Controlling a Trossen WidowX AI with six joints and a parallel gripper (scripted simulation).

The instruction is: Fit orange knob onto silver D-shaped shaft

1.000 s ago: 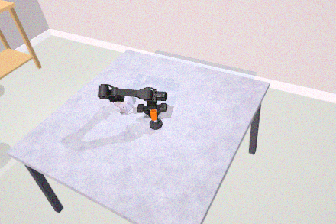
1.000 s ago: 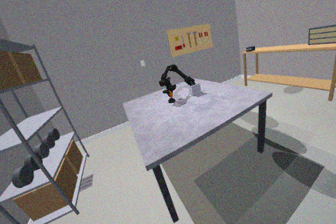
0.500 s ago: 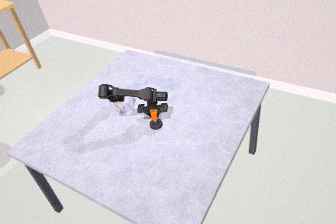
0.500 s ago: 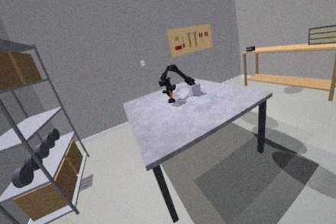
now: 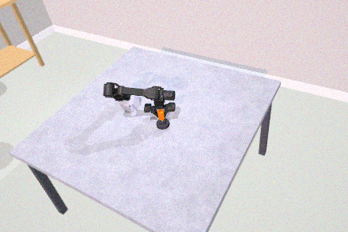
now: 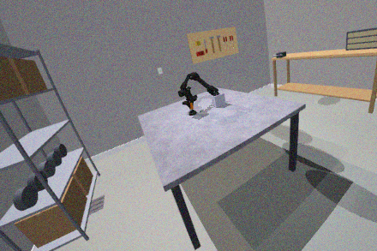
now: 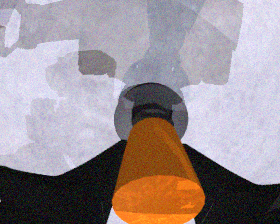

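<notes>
The orange knob lies 30 mm above my gripper tip. Also, from my gripper tip: dark round pedestal (40 mm below).
</notes>
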